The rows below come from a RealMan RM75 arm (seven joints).
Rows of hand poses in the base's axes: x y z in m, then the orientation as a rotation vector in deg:
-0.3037 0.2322 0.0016 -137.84 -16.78 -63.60
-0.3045 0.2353 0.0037 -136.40 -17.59 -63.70
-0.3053 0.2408 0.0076 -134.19 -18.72 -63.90
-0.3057 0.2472 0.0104 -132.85 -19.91 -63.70
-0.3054 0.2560 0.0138 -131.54 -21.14 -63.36
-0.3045 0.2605 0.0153 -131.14 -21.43 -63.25
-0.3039 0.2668 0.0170 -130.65 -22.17 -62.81
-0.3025 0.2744 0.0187 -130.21 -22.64 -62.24
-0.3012 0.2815 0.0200 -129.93 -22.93 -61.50
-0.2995 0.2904 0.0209 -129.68 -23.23 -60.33
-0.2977 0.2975 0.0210 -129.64 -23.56 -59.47
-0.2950 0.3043 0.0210 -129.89 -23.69 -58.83
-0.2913 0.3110 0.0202 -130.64 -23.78 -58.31
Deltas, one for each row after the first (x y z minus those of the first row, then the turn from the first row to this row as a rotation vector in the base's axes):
-0.0008 0.0031 0.0021 0.89 -0.53 1.02
-0.0016 0.0086 0.0060 2.26 -1.36 2.50
-0.0020 0.0150 0.0088 2.96 -1.74 3.81
-0.0017 0.0238 0.0122 3.64 -2.04 5.18
-0.0008 0.0283 0.0137 3.88 -2.11 5.55
-0.0002 0.0346 0.0154 4.09 -2.06 6.34
0.0012 0.0422 0.0171 4.40 -1.86 6.99
0.0025 0.0493 0.0184 4.68 -1.47 7.52
0.0042 0.0582 0.0193 5.03 -0.77 8.19
0.0060 0.0653 0.0194 5.11 -0.24 8.69
0.0087 0.0721 0.0194 4.99 0.24 8.88
0.0124 0.0788 0.0186 4.44 0.75 8.79

